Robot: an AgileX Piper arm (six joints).
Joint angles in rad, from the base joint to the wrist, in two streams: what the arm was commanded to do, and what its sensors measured. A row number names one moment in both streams.
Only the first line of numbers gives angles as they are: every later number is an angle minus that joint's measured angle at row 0.
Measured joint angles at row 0:
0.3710, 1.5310, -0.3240, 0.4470, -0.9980, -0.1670
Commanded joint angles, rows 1 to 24:
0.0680, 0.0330, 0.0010, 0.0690, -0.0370, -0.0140
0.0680, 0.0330, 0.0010, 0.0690, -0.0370, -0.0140
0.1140, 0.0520, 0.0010, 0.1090, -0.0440, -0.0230
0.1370, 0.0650, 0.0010, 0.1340, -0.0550, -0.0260
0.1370, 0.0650, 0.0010, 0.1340, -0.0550, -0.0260
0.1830, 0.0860, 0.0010, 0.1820, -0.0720, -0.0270
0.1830, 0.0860, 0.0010, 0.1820, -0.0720, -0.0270
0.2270, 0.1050, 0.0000, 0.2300, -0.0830, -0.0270
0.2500, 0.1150, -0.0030, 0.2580, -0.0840, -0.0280
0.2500, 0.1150, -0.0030, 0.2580, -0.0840, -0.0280
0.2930, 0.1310, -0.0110, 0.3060, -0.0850, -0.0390
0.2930, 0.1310, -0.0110, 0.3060, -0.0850, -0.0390
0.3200, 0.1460, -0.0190, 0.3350, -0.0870, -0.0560
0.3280, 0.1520, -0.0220, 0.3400, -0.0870, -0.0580
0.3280, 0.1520, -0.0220, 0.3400, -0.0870, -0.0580
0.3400, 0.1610, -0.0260, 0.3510, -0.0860, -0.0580
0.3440, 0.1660, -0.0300, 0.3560, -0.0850, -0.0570
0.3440, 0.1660, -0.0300, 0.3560, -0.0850, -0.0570
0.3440, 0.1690, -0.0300, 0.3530, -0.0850, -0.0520
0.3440, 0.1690, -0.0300, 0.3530, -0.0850, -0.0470
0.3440, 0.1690, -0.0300, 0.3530, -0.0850, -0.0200
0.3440, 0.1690, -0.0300, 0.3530, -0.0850, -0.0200
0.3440, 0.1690, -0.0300, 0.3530, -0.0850, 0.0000
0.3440, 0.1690, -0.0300, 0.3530, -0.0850, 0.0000
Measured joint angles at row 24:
0.3420, 0.1690, -0.0220, 0.3530, -0.0780, -0.0330
